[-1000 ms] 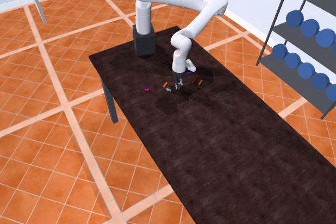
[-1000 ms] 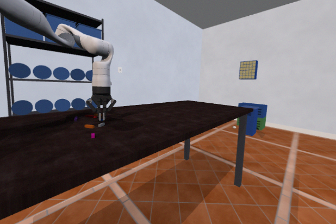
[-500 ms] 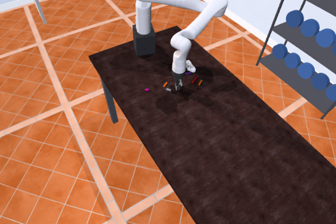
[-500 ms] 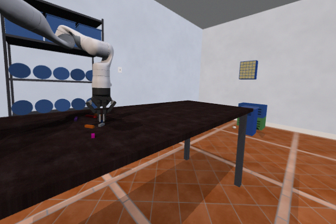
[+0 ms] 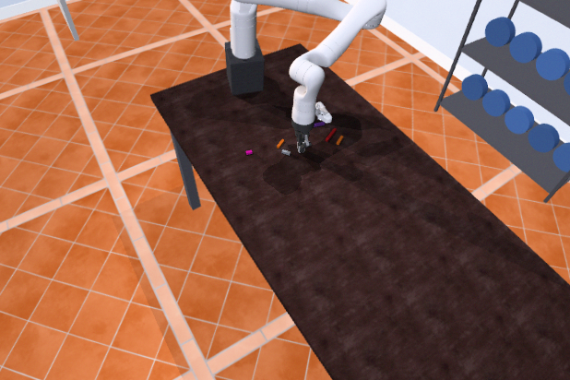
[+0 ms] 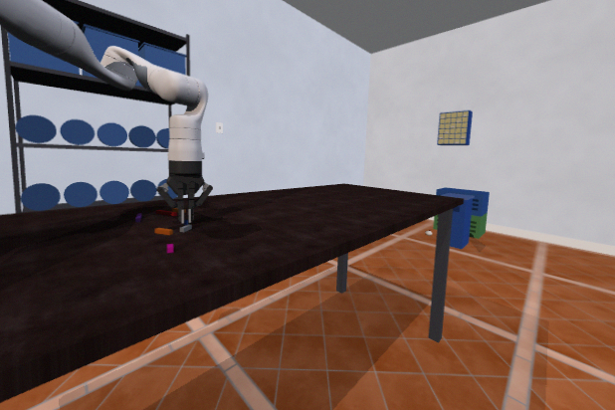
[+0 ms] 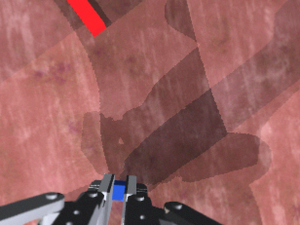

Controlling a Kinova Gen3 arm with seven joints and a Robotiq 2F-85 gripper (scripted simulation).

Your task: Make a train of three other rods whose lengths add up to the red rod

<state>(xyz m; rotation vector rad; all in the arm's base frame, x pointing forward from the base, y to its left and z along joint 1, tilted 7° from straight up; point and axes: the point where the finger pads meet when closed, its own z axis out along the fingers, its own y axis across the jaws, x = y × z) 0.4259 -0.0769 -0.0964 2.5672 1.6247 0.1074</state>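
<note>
The blue rod lies 2 cm below my hand. Round my hand: purple rod 13 cm to the left, 6 cm behind, 2 cm below; red rod 14 cm to the left, 2 cm below, 1 cm ahead; grey rod 5 cm to the right, 2 cm below, 2 cm behind.
</note>
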